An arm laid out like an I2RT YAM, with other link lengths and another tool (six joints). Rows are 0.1 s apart.
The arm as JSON. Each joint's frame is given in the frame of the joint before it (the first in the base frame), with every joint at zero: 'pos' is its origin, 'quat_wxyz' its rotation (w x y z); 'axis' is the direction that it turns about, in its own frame. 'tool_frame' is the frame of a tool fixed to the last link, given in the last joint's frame.
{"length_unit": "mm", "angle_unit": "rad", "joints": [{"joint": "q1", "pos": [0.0, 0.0, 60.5], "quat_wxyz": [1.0, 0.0, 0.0, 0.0], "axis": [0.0, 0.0, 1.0]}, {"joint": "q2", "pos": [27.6, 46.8, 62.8], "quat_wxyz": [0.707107, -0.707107, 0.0, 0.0], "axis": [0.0, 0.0, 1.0]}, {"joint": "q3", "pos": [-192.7, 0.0, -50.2], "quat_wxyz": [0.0, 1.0, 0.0, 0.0], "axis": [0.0, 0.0, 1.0]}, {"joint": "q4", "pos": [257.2, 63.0, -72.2], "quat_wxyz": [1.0, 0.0, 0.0, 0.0], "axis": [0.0, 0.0, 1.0]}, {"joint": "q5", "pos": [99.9, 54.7, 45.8], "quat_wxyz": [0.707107, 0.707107, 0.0, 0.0], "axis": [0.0, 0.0, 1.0]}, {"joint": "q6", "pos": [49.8, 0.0, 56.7], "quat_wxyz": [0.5, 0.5, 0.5, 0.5], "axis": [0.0, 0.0, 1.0]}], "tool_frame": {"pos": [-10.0, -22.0, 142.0], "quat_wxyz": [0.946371, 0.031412, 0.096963, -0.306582]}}
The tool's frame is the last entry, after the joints.
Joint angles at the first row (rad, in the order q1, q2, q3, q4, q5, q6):
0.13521 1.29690 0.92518 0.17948 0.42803 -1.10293
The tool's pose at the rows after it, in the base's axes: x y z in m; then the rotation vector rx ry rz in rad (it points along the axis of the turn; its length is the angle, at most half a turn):
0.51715 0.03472 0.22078 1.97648 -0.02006 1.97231
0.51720 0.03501 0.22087 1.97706 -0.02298 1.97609
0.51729 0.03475 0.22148 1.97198 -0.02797 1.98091
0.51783 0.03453 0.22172 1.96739 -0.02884 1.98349
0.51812 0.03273 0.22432 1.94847 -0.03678 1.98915
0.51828 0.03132 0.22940 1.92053 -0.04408 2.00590
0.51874 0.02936 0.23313 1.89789 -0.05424 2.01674
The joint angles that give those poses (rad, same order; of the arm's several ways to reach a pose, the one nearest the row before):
0.13500 1.29671 0.92788 0.18101 0.43103 -1.10305
0.13501 1.29653 0.92671 0.18306 0.42952 -1.09987
0.13518 1.29652 0.92347 0.19132 0.43145 -1.09839
0.13500 1.29925 0.92235 0.19923 0.43254 -1.09984
0.13498 1.30000 0.91765 0.21898 0.44242 -1.10446
0.13475 1.29776 0.90870 0.25092 0.44952 -1.11172
0.13371 1.29928 0.90373 0.27663 0.45754 -1.11597

